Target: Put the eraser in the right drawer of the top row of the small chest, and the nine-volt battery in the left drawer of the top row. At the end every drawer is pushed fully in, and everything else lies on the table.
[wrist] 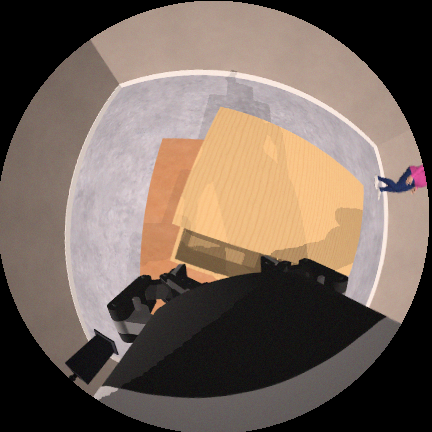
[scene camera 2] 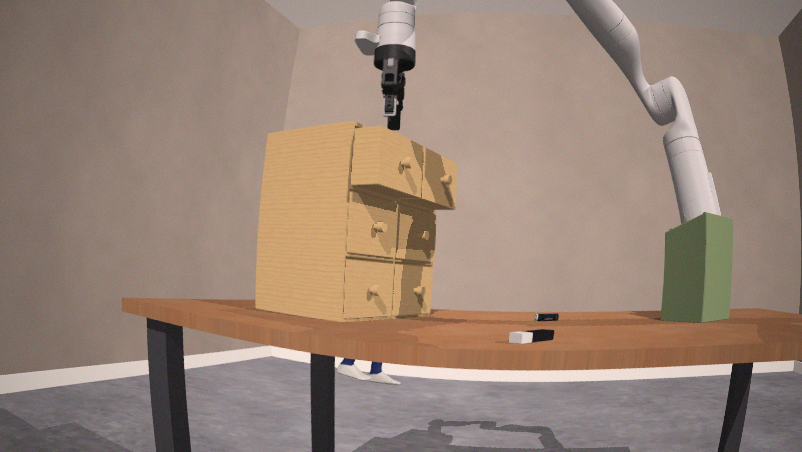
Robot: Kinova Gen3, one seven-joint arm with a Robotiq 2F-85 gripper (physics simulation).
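Where they show: gripper, fingertip midpoint: (wrist: pixel 223 268) (scene camera 2: pixel 391 123); arm's base at its link origin: (scene camera 2: pixel 700 223).
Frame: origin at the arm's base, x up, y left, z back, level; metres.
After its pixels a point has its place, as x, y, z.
The eraser (scene camera 2: pixel 530 336) @(-0.183, 0.356, -0.326), white with a black sleeve, lies on the table (scene camera 2: pixel 449 342) @(-0.192, 0.381, -0.424) in front of the small chest (scene camera 2: pixel 306 224) @(-0.039, 0.226, -0.716) (wrist: pixel 250 175) @(0.130, 0.152, -0.716). The left drawer (scene camera 2: pixel 379 160) @(0.062, 0.233, -0.590) (wrist: pixel 200 241) @(0.028, 0.204, -0.610) and the right drawer (scene camera 2: pixel 439 179) @(0.071, 0.010, -0.560) of the top row are pulled partly out. The left drawer's interior shows partly in the wrist view; the gripper hides the rest, and the right drawer. The nine-volt battery does not show in either view. My gripper (scene camera 2: pixel 392 116) @(0.142, 0.165, -0.601) (wrist: pixel 223 268) @(0.142, 0.165, -0.601) is open and empty, above the chest's front part, over the left top drawer area.
A black cylindrical battery (scene camera 2: pixel 546 317) @(-0.184, -0.028, -0.339) lies behind the eraser. A tall green block (scene camera 2: pixel 696 269) @(-0.092, 0.061, -0.023) stands at the right of the table, near the arm's lower links. The middle and bottom drawers look shut. A person (wrist: pixel 397 183) stands on the floor beyond the chest.
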